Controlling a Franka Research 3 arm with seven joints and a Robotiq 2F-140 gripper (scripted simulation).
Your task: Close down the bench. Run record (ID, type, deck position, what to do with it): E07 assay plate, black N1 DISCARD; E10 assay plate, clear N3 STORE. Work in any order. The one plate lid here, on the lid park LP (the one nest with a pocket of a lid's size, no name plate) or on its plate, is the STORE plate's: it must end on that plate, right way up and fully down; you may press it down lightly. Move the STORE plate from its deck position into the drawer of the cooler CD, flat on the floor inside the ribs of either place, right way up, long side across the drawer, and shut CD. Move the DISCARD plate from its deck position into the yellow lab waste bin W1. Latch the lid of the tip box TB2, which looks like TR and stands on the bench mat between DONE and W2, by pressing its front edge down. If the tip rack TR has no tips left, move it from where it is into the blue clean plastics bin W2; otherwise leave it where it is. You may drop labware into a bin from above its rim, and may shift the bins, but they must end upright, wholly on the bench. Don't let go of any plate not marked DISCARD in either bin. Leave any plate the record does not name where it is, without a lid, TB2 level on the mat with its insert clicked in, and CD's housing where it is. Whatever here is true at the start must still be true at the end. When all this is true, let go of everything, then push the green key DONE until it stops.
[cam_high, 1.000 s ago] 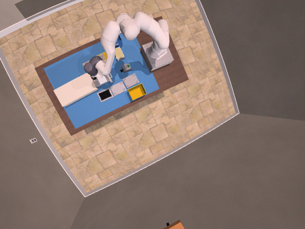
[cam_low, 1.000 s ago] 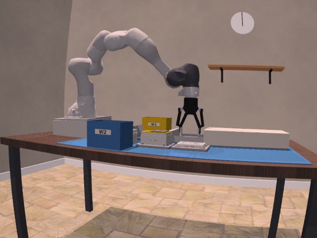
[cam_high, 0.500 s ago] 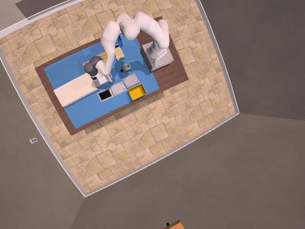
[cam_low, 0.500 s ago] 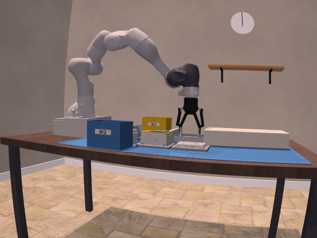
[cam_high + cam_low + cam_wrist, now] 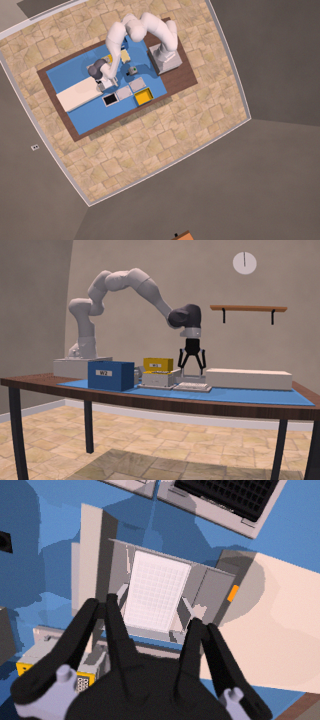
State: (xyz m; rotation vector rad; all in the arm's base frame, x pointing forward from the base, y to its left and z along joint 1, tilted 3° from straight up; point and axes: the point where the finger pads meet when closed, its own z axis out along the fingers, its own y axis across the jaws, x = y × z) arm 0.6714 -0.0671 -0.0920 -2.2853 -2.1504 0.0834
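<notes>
My hand is 20 mm above the white plate lid. From my hand the other things lie so: clear plate (30 mm ahead, 190 mm to the right, 20 mm below); drawer (40 mm ahead, 20 mm below); cooler CD (170 mm ahead, 10 mm to the right, 10 mm below).
</notes>
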